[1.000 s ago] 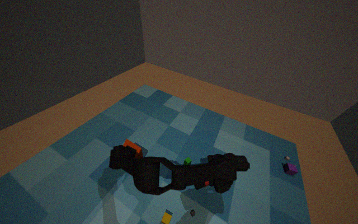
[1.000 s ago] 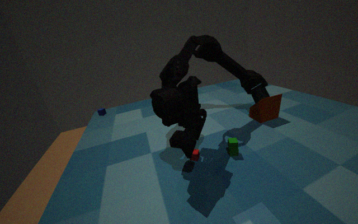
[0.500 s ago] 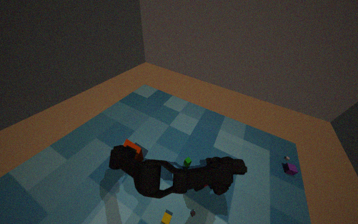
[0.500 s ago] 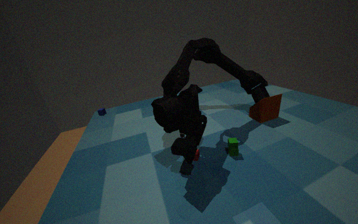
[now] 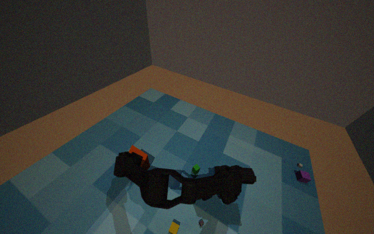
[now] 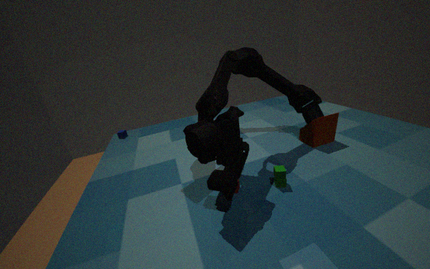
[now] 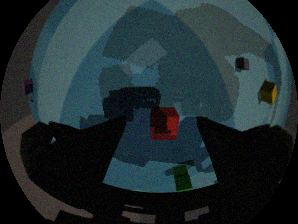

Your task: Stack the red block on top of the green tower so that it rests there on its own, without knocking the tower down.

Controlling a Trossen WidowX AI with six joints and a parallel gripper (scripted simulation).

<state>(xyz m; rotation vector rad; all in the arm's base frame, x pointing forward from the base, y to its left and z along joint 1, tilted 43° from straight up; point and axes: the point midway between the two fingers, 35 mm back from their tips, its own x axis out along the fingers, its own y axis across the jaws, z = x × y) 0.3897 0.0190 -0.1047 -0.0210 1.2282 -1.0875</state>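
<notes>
My gripper tip is 10 mm below the red block. From my gripper tip the other things lie so: green block 120 mm behind, 40 mm to the left, 30 mm above; then yellow block 210 mm to the right, 100 mm behind, 10 mm above; then dark cube 140 mm to the right, 10 mm behind.
</notes>
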